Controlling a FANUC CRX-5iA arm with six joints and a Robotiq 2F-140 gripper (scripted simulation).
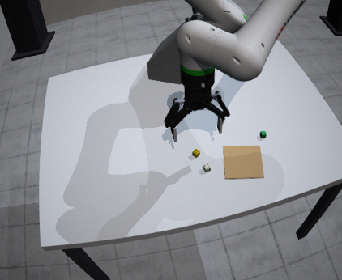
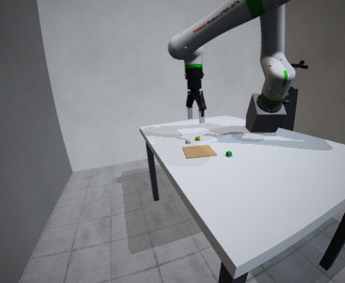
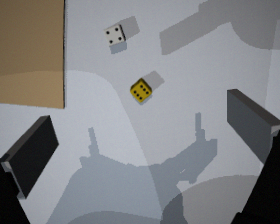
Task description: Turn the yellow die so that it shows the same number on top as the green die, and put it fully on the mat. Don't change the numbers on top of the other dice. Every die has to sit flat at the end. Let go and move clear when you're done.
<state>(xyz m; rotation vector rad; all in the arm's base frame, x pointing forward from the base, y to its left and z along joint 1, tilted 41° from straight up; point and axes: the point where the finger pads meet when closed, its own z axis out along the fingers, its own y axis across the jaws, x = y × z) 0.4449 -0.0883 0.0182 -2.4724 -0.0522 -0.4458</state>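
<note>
My hand is 1 cm past the yellow die and 12 cm above it. Round my hand: white die: 6 cm ahead, 3 cm to the left, 12 cm below; then green die: 7 cm behind, 26 cm to the left, 12 cm below; then tan mat: 4 cm ahead, 16 cm to the left, 12 cm below.
</note>
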